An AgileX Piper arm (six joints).
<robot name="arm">
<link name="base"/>
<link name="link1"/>
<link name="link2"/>
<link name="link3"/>
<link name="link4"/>
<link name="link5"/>
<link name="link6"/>
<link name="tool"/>
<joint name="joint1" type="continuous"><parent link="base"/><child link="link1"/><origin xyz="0 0 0.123" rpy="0 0 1.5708"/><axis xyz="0 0 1"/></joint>
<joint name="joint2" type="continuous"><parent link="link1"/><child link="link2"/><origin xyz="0 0 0" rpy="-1.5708 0 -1.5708"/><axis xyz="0 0 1"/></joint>
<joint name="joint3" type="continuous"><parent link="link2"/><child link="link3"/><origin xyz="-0.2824 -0.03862 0" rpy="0 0 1.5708"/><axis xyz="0 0 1"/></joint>
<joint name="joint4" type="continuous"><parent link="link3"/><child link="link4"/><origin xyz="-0.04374 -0.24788 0" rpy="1.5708 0 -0.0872"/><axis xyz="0 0 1"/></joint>
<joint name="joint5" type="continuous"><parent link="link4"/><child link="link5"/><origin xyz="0 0 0" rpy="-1.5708 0 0"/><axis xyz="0 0 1"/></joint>
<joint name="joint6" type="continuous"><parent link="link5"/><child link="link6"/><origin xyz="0 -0.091 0" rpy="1.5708 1.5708 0"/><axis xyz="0 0 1"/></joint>
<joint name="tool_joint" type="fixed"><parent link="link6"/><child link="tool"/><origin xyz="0 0 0" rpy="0 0 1.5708"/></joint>
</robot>
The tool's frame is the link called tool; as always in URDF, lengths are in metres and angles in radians. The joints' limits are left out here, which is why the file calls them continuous.
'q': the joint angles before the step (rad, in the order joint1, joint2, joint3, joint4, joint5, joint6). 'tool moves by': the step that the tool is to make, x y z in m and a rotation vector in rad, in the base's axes. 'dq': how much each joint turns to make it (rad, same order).
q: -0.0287 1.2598 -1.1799 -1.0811 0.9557 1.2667
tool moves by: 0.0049 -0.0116 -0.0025 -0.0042 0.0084 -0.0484
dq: -0.0421 0.0306 -0.0156 -0.0109 0.0024 0.0110
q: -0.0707 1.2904 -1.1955 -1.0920 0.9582 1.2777
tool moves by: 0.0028 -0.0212 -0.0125 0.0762 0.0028 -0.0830
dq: -0.0893 0.0371 -0.0038 0.0645 -0.0177 0.0184
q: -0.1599 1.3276 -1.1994 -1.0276 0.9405 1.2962
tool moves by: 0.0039 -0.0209 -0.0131 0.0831 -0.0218 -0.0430
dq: -0.0929 0.0361 0.0002 0.0799 -0.0681 0.0046
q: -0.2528 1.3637 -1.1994 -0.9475 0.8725 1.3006
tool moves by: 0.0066 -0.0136 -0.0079 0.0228 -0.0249 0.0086
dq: -0.0553 0.0312 -0.0001 0.0228 -0.0823 0.0000
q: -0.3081 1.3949 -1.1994 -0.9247 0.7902 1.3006
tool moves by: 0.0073 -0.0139 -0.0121 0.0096 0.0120 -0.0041
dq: -0.0437 0.0448 -0.0003 0.0001 -0.0500 -0.0001
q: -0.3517 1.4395 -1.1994 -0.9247 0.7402 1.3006
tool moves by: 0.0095 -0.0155 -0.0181 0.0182 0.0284 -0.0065
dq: -0.0418 0.0626 -0.0023 -0.0001 -0.0451 0.0003
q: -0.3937 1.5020 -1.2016 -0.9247 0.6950 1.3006
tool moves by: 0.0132 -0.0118 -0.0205 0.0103 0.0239 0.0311
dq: -0.0271 0.0685 -0.0004 -0.0144 -0.0704 0.0002
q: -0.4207 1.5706 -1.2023 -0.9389 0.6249 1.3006
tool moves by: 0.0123 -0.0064 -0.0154 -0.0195 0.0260 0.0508
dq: -0.0086 0.0549 -0.0017 -0.0503 -0.0608 0.0061
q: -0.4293 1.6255 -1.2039 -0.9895 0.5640 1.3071
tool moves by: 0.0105 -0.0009 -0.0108 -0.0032 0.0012 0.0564
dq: 0.0002 0.0362 0.0000 -0.0278 -0.0631 0.0060
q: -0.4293 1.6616 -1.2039 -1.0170 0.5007 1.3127
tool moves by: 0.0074 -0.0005 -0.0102 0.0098 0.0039 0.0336
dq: 0.0001 0.0303 0.0003 -0.0096 -0.0408 0.0042
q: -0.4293 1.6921 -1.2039 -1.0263 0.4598 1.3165
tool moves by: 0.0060 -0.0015 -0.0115 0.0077 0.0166 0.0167
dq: 0.0000 0.0332 -0.0007 -0.0156 -0.0203 0.0100
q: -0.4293 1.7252 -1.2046 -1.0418 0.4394 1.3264
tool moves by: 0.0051 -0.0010 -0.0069 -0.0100 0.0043 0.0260
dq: 0.0001 0.0227 0.0000 -0.0452 -0.0275 0.0266
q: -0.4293 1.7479 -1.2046 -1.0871 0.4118 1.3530
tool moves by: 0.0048 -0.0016 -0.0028 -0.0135 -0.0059 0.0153
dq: 0.0000 0.0180 -0.0084 -0.0491 -0.0175 0.0364
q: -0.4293 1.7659 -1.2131 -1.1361 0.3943 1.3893
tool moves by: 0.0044 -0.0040 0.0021 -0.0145 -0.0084 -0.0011
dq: -0.0037 0.0153 -0.0251 -0.0202 0.0002 0.0113
